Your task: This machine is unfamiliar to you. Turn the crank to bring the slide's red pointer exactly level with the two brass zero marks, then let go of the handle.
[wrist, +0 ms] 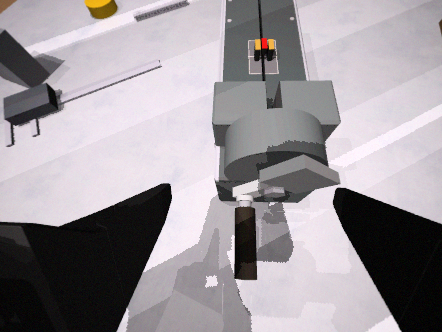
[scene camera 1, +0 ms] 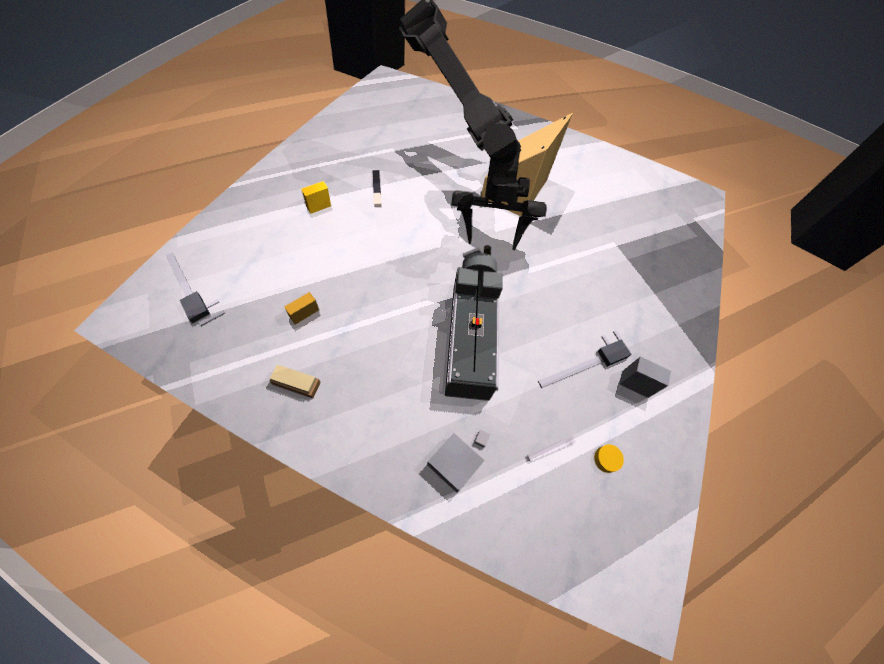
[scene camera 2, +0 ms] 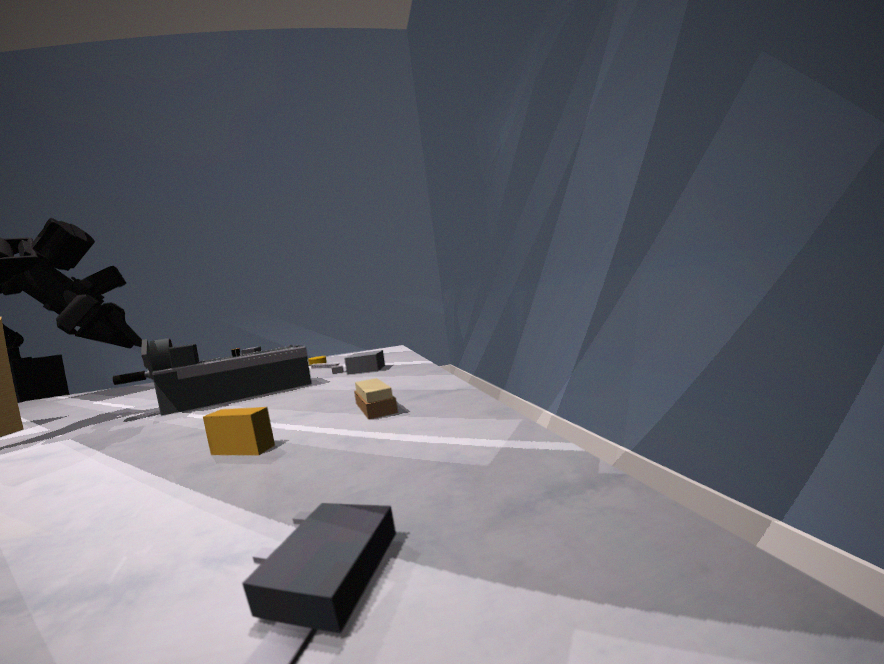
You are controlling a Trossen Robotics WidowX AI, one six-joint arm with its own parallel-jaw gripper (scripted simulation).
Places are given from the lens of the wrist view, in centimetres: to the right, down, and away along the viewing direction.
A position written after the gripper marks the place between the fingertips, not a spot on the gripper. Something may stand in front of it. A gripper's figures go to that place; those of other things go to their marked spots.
gripper (wrist: pixel 250 193): 2, 2, 11
machine (wrist: pixel 266 113): 3, -3, 13
